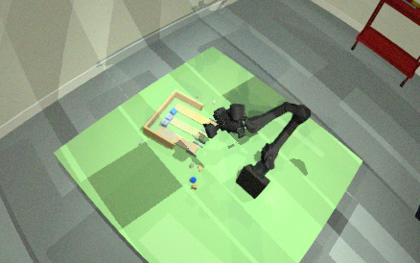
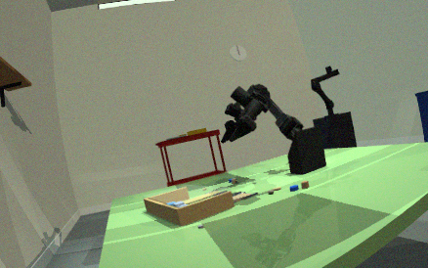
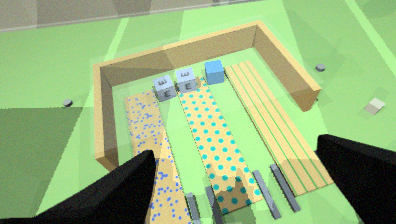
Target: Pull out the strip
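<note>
Right now the blue-speckled strip is 100 mm ahead of my gripper tip, 110 mm to the left of it and 200 mm below it.
</note>
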